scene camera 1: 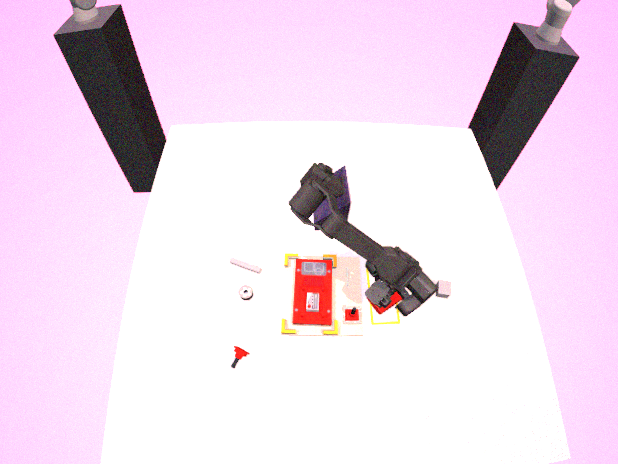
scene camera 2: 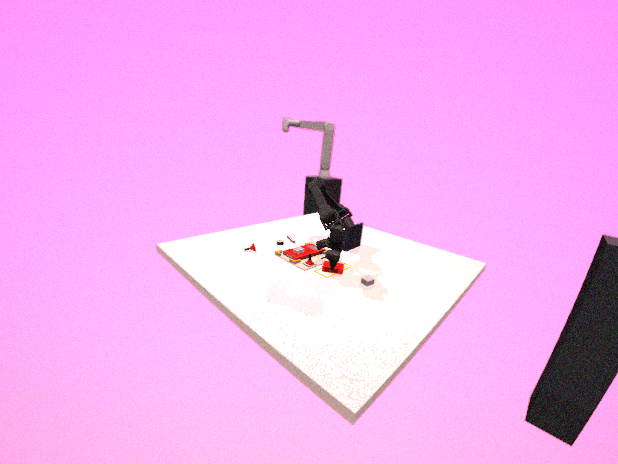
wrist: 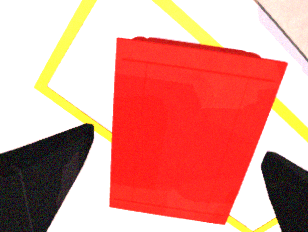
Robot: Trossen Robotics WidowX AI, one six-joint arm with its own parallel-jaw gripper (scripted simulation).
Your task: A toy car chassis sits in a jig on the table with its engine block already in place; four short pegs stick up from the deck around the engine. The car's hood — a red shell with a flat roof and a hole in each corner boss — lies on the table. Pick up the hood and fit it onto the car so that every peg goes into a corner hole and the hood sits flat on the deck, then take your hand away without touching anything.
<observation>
My gripper is open, holding nothing. Also in view: a red hood.
My gripper is seen too in the wrist view.
</observation>
